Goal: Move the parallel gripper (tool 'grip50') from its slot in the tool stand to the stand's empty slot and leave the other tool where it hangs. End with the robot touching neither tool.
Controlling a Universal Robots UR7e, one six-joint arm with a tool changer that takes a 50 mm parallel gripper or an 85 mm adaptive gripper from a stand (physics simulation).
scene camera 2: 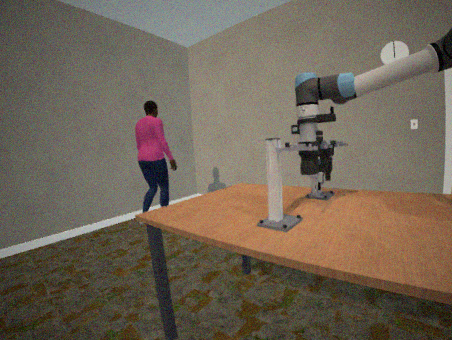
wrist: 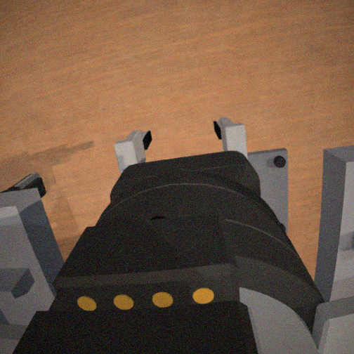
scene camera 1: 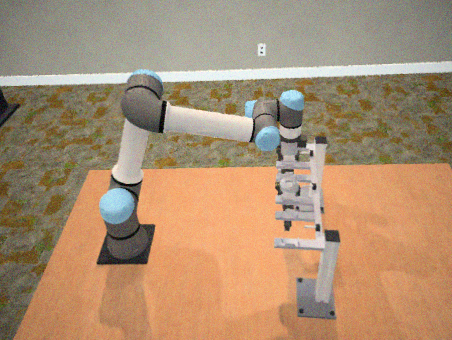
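Pixels of known places: hand at its tool point: (scene camera 2: 308,136); arm's base at its link origin: (scene camera 1: 128,243).
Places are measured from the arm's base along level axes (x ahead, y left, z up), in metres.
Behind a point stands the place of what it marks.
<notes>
The parallel gripper is mounted under the arm's wrist at the far slot of the tool stand (scene camera 1: 328,267) {x 0.711, y -0.200, z 0.174 m} (scene camera 2: 274,182) {x 0.704, y 0.292, z 0.147 m}, as seen in scene camera 1. In the wrist view, my gripper (wrist: 182,134) is open, with nothing between its fingertips. A grey prong (wrist: 336,210) stands to its right, and another prong (wrist: 17,235) to its left. Whether the tool rests on them cannot be told. The other tool (scene camera 1: 289,186) {x 0.596, y 0.044, z 0.275 m} (scene camera 2: 328,164) {x 0.584, y 0.026, z 0.186 m} hangs in the middle slot beside it. The slot nearest scene camera 1 is empty.
The stand's posts rise from foot plates (scene camera 1: 307,307) {x 0.660, y -0.229, z 0.001 m} (scene camera 2: 290,223) {x 0.646, y 0.287, z 0.001 m} on the wooden table (scene camera 1: 200,300) {x 0.309, y -0.220, z -0.012 m} (scene camera 2: 360,235) {x 0.418, y 0.259, z -0.012 m}. The arm's base (scene camera 1: 125,242) {x 0.020, y -0.056, z 0.071 m} is at the left in scene camera 1. A person in pink (scene camera 2: 150,140) stands beyond the table.
</notes>
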